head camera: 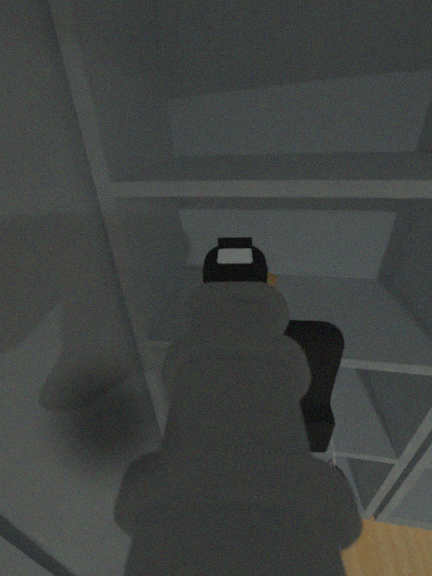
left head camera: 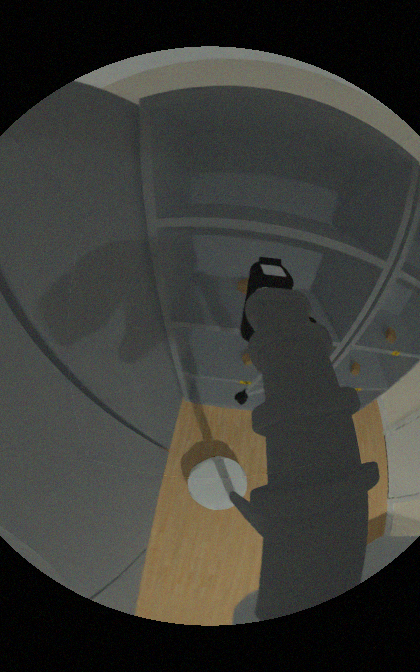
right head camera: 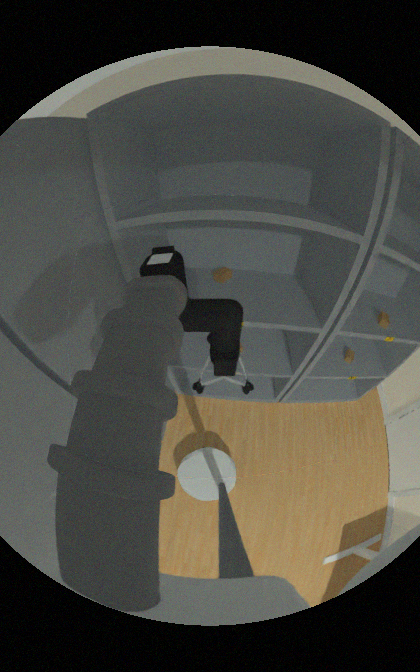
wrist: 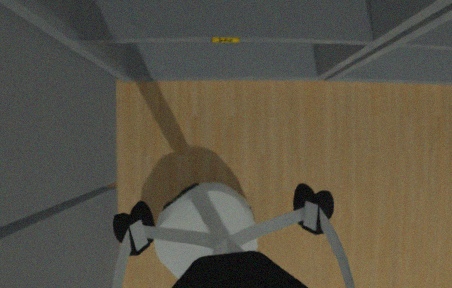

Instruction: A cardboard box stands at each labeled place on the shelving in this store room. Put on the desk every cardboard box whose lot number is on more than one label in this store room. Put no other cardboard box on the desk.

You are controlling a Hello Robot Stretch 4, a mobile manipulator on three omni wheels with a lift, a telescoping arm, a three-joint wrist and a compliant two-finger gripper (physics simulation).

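Frame: origin at the robot's base, x ahead, y left, z up, level; centimetres.
Seen in the pictures: gripper, fingertip midpoint: (wrist: 223, 210); robot's base at its link origin: (wrist: 208, 226).
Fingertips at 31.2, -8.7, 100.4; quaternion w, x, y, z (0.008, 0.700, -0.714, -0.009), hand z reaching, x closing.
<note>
Pixels of each thing's top centre, then the offset from my fingertips to it, as dx, dy, dz. "spot": a spot on its surface instead. Level surfaces: height alone.
- cardboard box at its top centre: (head camera: 263, 277) +67.9, -1.7, +0.9
- yellow label at a spot on its surface: (wrist: 226, 40) spot: +33.5, -6.2, -51.5
- wooden floor at its surface level: dz -103.1
My gripper (right head camera: 223, 386) (wrist: 223, 210) is open and empty, pointing down in front of the lower shelves. One cardboard box (head camera: 272, 279) (left head camera: 243, 285) (right head camera: 222, 274) stands on the shelf behind my wrist, partly hidden in the head view. Another cardboard box (left head camera: 247, 359) (right head camera: 241, 349) stands one shelf lower, partly covered by my arm or wrist. In the right-hand bay stand an upper box (left head camera: 391, 334) (right head camera: 383, 319) and a lower box (left head camera: 355, 368) (right head camera: 349, 355). A yellow label (left head camera: 245, 382) (wrist: 226, 40) is on a low shelf edge, too small to read. The desk cannot be made out.
Grey shelving (head camera: 270, 189) (right head camera: 240, 215) stands ahead, with a large grey panel (left head camera: 65, 200) close on the left. A round pale disc (left head camera: 217, 483) (right head camera: 207, 474) (wrist: 175, 250) is below, over the wooden floor (right head camera: 310, 450) (wrist: 350, 150). Yellow labels also mark the right bay.
</note>
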